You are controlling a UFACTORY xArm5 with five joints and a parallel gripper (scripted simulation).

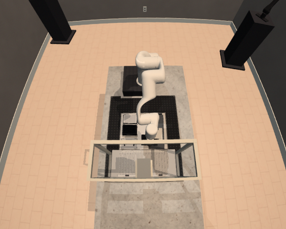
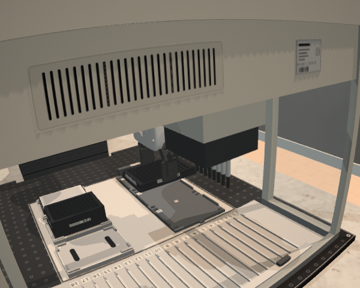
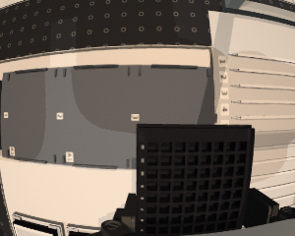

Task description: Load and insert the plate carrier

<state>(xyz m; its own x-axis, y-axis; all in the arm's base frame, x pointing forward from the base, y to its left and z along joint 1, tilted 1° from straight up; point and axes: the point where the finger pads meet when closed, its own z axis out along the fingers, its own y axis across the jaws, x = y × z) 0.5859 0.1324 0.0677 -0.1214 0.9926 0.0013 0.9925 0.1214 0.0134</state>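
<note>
Now: hand 12 cm past the plate carrier, 12 cm above it and 5 cm to the right of it. Also, from my hand: plate: 1 cm below.
</note>
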